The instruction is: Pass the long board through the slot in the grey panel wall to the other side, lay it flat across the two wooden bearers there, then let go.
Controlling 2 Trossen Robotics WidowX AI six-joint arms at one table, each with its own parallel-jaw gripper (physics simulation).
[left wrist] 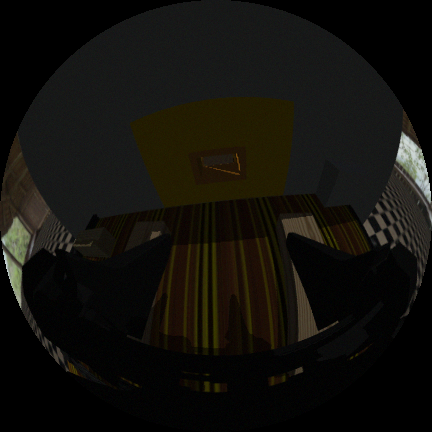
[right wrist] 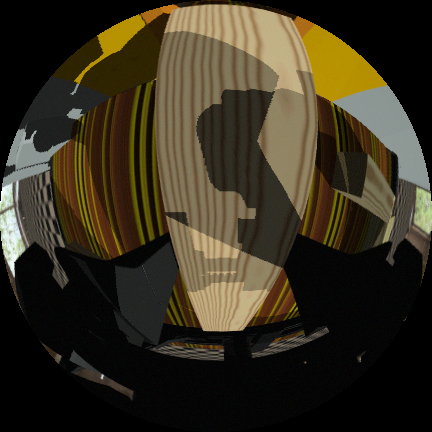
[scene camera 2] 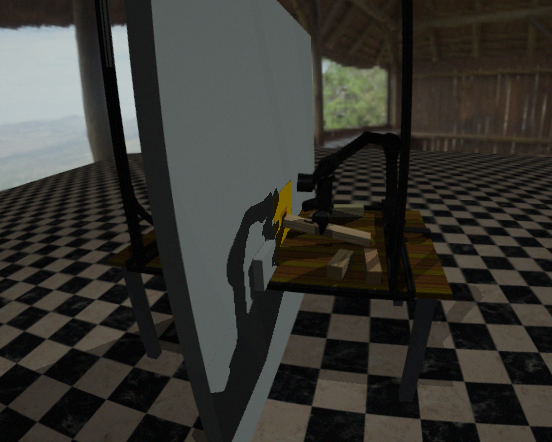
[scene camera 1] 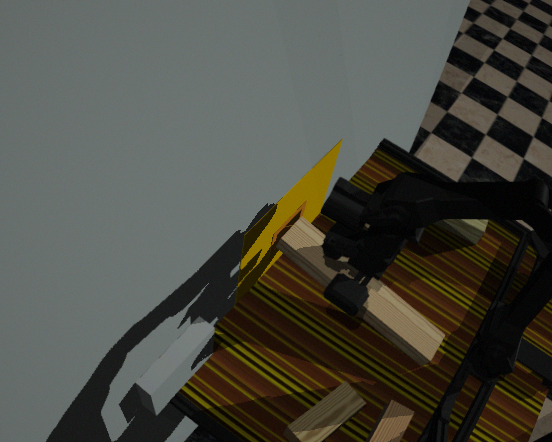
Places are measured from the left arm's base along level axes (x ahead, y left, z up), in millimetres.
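Pixels of known places: left gripper, fingertip midpoint: (left wrist: 230, 239); right gripper, fingertip midpoint: (right wrist: 230, 232) (scene camera 2: 322, 231); right arm's base, link origin: (right wrist: 236, 339) (scene camera 1: 484, 364).
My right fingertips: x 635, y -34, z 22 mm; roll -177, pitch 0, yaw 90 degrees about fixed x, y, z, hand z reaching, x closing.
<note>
Ahead of a thing's pixels: the offset from my right fingertips to its top centre. "*": to the spot under its first point.
The long board (scene camera 1: 405, 320) (scene camera 2: 352, 233) (right wrist: 225, 60) is tilted, its end towards the wall higher, at the mouth of the slot {* dx -205, dy +40, dz +48 mm} (left wrist: 195, 167). I cannot tell whether its tip is inside. My right gripper (scene camera 1: 350, 272) (scene camera 2: 322, 220) (right wrist: 230, 232) is shut on it around mid-length, above the table. The slot is in a yellow plate {* dx -152, dy +59, dz +102 mm} (scene camera 1: 312, 187) (scene camera 2: 286, 192) (left wrist: 215, 125) (right wrist: 350, 65) on the grey panel wall (scene camera 1: 150, 125) (scene camera 2: 225, 125) (left wrist: 215, 50). On the other side, my left gripper (left wrist: 230, 239) is open and empty. Its fingers partly hide two wooden bearers, the left one {* dx -302, dy +140, dz -3 mm} (left wrist: 142, 232) and the right one {* dx -319, dy -124, dz -3 mm} (left wrist: 302, 225).
A grey block (scene camera 1: 175, 367) (scene camera 2: 262, 265) (left wrist: 327, 180) juts from the wall. Two wooden blocks, one {dx +90, dy -224, dz +6 mm} (scene camera 1: 325, 415) (scene camera 2: 340, 264) and another {dx +190, dy -217, dz +3 mm} (scene camera 1: 392, 422) (scene camera 2: 373, 267), lie near the right arm. A pale block {dx +69, dy +308, dz +6 mm} (scene camera 1: 465, 230) (scene camera 2: 350, 210) lies behind that arm. Another block {dx -315, dy +320, dz +6 mm} (left wrist: 97, 240) shows beyond the left gripper.
</note>
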